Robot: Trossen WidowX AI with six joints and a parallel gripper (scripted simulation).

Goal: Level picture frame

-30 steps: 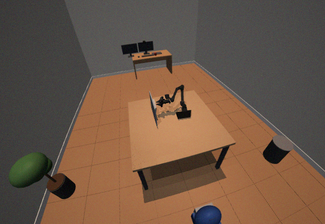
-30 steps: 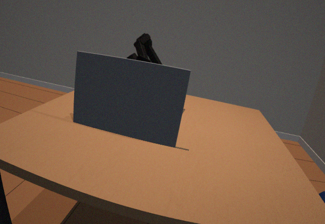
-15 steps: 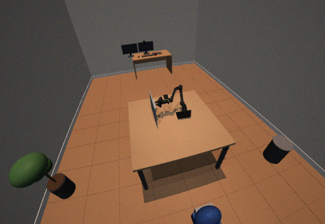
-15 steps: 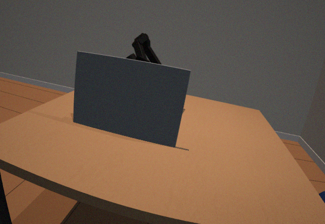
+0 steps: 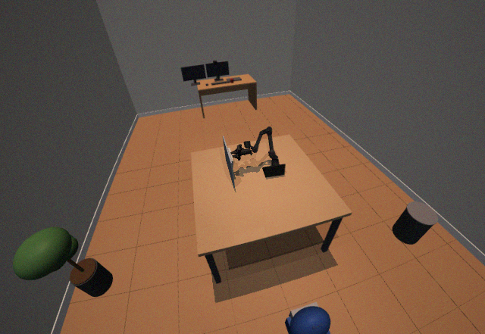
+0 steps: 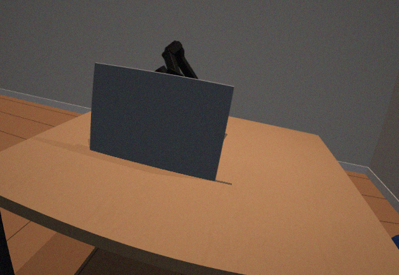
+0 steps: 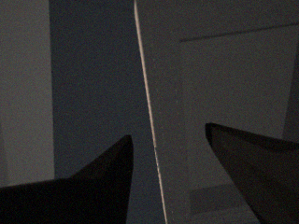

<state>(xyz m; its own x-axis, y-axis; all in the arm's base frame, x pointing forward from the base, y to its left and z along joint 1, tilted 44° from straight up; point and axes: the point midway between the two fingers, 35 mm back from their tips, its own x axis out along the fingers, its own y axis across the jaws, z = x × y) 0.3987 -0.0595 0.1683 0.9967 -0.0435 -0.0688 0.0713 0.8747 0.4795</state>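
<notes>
Right now my gripper tip is 1 cm short of the picture frame, 1 cm to the left of it and 5 cm above it. The rest, counted from my gripper tip: blue-grey wall panel: 2 cm ahead, 7 cm below.
</notes>
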